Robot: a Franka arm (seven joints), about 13 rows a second.
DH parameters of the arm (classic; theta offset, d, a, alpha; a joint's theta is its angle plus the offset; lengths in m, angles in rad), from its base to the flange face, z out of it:
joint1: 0 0.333 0 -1.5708
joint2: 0 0 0 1.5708
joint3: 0 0.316 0.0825 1.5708
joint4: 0 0 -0.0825 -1.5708
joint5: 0 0.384 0 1.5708
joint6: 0 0 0.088 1.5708
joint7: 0 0.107 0 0
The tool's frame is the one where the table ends.
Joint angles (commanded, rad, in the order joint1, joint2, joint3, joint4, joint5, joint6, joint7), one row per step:
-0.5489, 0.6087, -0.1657, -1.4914, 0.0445, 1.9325, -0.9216
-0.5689, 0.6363, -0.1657, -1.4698, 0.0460, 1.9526, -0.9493
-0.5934, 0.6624, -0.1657, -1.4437, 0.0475, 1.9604, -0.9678
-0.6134, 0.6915, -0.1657, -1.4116, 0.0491, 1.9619, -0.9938
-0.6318, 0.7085, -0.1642, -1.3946, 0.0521, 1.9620, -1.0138
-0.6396, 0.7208, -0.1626, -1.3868, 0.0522, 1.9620, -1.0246
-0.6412, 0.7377, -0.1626, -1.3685, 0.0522, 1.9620, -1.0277
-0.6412, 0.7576, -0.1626, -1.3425, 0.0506, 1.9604, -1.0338
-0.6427, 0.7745, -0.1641, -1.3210, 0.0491, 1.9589, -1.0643
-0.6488, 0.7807, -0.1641, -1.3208, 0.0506, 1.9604, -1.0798
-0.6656, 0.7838, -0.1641, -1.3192, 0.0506, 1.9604, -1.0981
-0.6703, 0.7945, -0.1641, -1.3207, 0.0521, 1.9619, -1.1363
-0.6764, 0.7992, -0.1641, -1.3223, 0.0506, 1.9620, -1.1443
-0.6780, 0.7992, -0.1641, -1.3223, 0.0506, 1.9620, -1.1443
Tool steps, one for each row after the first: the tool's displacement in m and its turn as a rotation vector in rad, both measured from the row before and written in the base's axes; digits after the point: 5 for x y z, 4 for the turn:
-0.00308, -0.01427, -0.00802, -0.0071, -0.0107, 0.0098
-0.00578, -0.01619, -0.00601, -0.0043, -0.0054, -0.0039
-0.00361, -0.01386, -0.00605, -0.0013, -0.0031, 0.0083
-0.00537, -0.01050, -0.00455, 0.0037, -0.0021, 0.0028
-0.00213, -0.00398, -0.00535, 0.0044, 0.0030, 0.0049
0.00221, -0.00264, -0.00391, -0.0020, 0.0002, 0.0034
0.00419, -0.00257, -0.00280, -0.0049, -0.0009, 0.0096
0.00203, -0.00342, -0.00261, -0.0010, -0.0006, 0.0307
-0.00318, -0.00301, -0.00428, 0.0056, 0.0021, 0.0086
-0.00844, -0.00875, -0.00153, 0.0034, 0.0005, 0.0015
-0.00318, -0.00175, -0.00827, 0.0131, 0.0055, 0.0322
-0.00386, -0.00271, -0.00407, 0.0044, 0.0052, 0.0024
-0.00083, -0.00081, 0.00000, 0.0000, 0.0000, -0.0016

